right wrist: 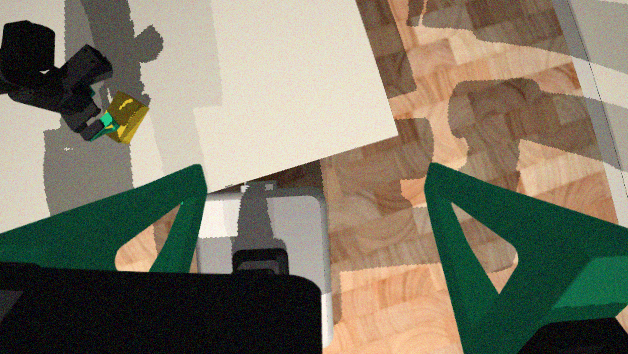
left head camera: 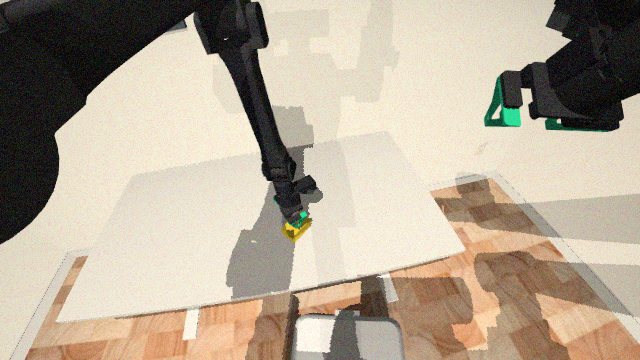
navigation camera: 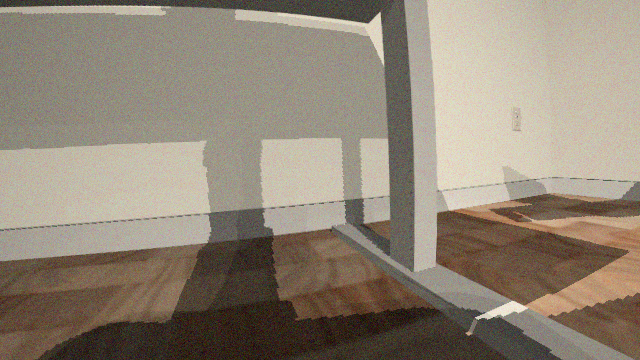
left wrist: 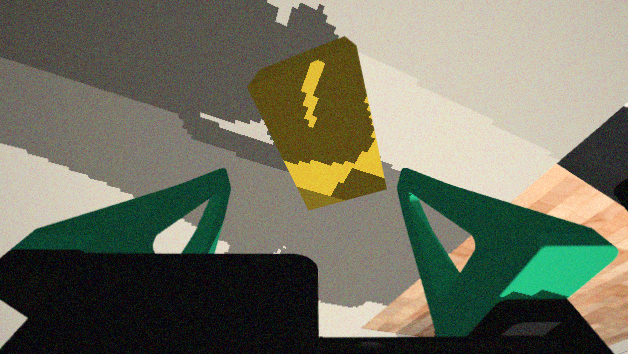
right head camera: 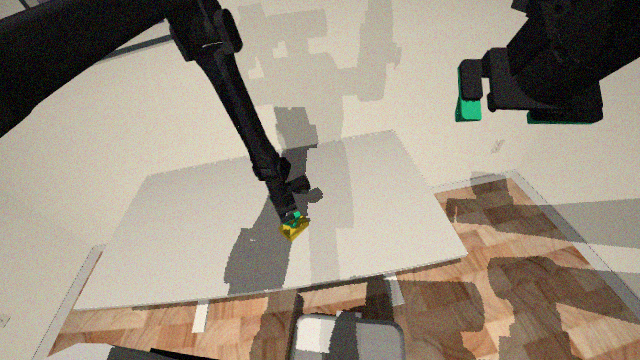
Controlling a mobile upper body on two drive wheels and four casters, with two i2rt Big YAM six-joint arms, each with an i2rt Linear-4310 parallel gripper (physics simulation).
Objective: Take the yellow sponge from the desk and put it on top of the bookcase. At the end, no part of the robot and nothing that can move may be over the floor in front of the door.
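Frame: origin at the left arm's base, x right, y ahead, z up, level; metres.
Where they show: left gripper, fingertip midpoint: [right wrist: 105, 111] [left head camera: 292, 218] [left wrist: 313, 177] [right head camera: 289, 217]; right gripper, fingertip midpoint: [right wrist: 315, 176] [left head camera: 515, 123] [right head camera: 492, 118].
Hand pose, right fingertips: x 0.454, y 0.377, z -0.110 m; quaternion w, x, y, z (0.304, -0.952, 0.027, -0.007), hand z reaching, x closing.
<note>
Each offset is from my right fingertips to the top centre of the thing. "*": to the spot under its first point. Level surfaces: height alone.
The yellow sponge @[dy +0.157, dx -0.438, dz -0.535 m] [left head camera: 290, 233] [right head camera: 290, 233] [left wrist: 330, 135] [right wrist: 134, 124] is a small block on the white desk @[dz -0.580 m] [left head camera: 175, 225] [right head camera: 175, 225] [left wrist: 450, 100] [right wrist: 300, 90], mostly in shadow in the left wrist view. My left gripper [left head camera: 294, 219] [right head camera: 290, 219] [left wrist: 313, 177] is open close above the sponge, which shows ahead of and between its green fingertips, turned at an angle to them. The exact height gap cannot be told. My right gripper [left head camera: 542, 125] [right head camera: 515, 121] [right wrist: 315, 176] is open and empty, off to the right, high up. The bookcase and the door do not show.
A light grey rounded box-like part [left head camera: 370, 340] [right head camera: 375, 340] stands at the desk's near edge. The navigation camera shows a desk leg @[* dy +0.377, dx -0.022, dz -1.062 m] [navigation camera: 424, 150] on a floor bar [navigation camera: 450, 285], with the wall [navigation camera: 480, 75] behind. Wooden floor @[dz -1.300 m] [left head camera: 530, 330] lies right of the desk.
</note>
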